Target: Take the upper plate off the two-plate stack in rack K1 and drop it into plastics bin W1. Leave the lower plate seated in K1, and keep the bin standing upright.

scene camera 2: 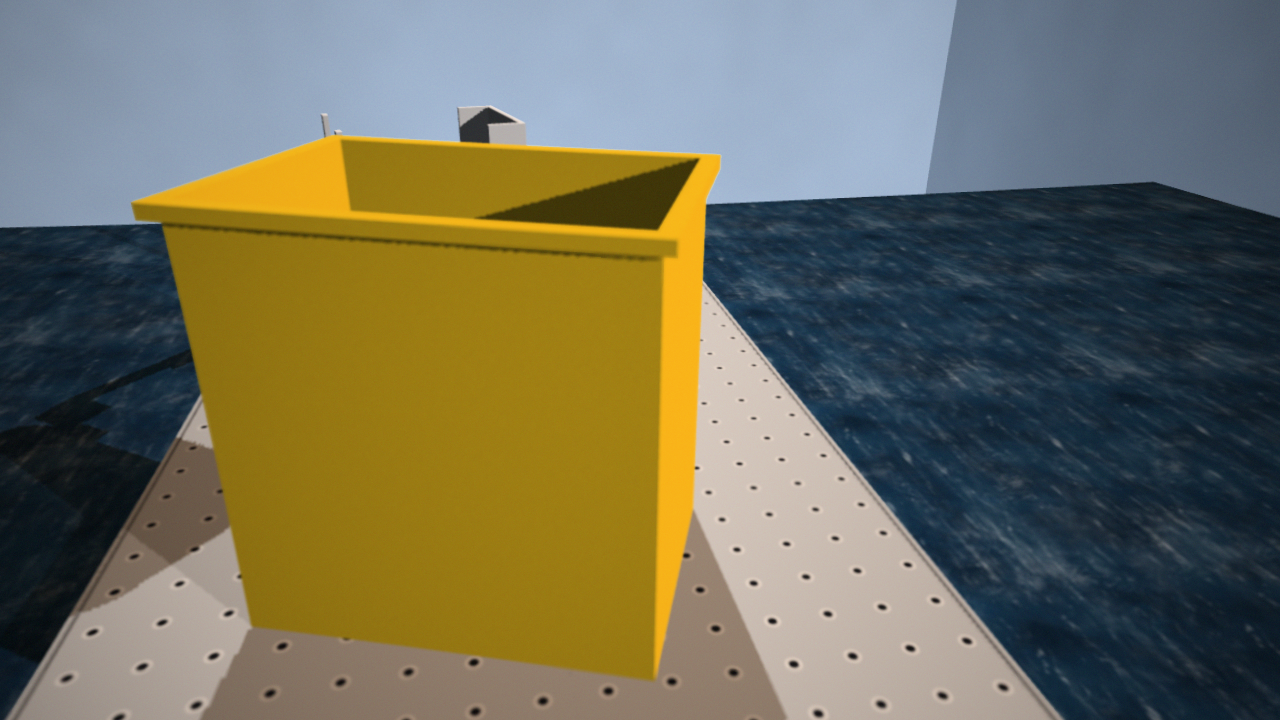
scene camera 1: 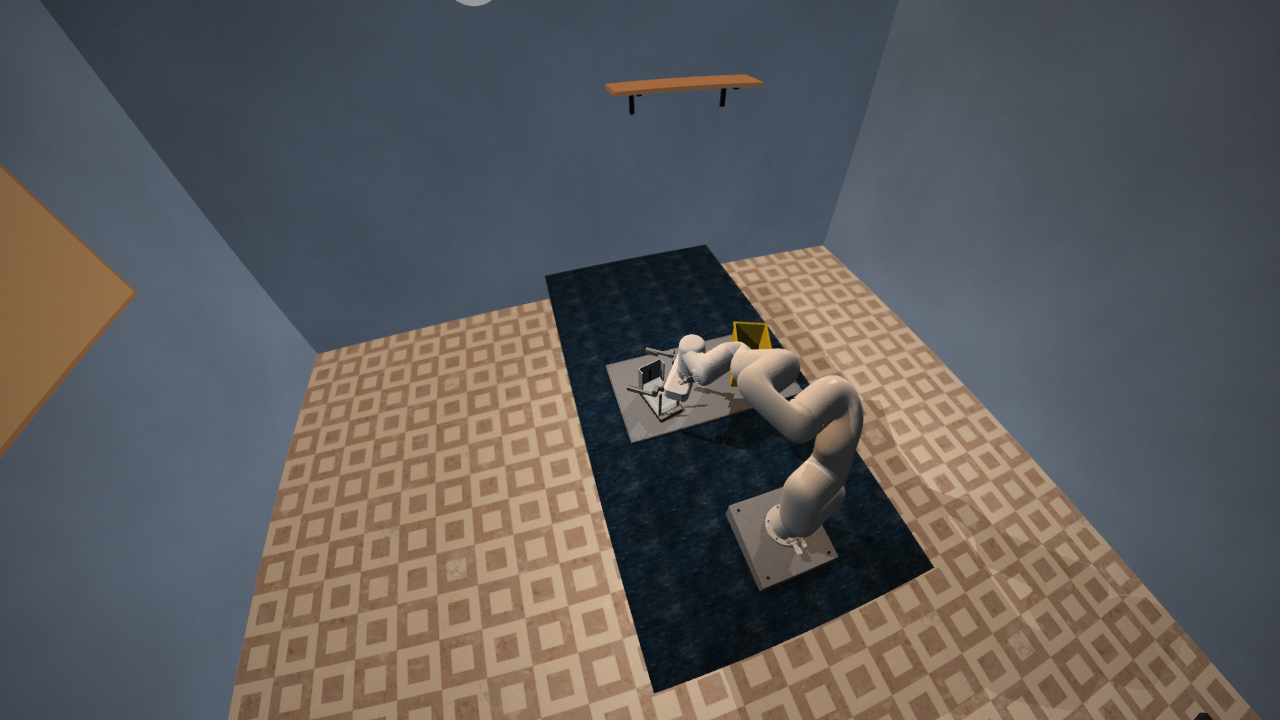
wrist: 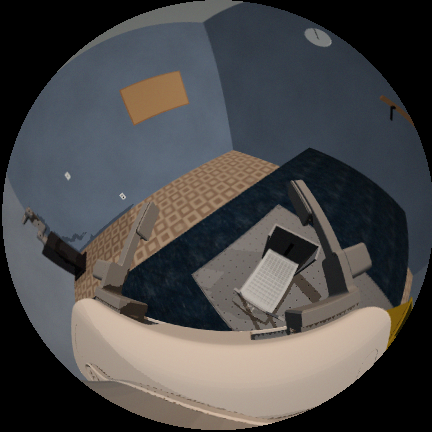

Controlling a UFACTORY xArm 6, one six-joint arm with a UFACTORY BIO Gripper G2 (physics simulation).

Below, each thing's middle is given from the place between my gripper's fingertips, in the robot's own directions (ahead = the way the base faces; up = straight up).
Labels:
Right now my hand is 50 mm short of the yellow plastics bin W1 (scene camera 2: 451, 388), 460 mm to the left of it and 160 mm above it.

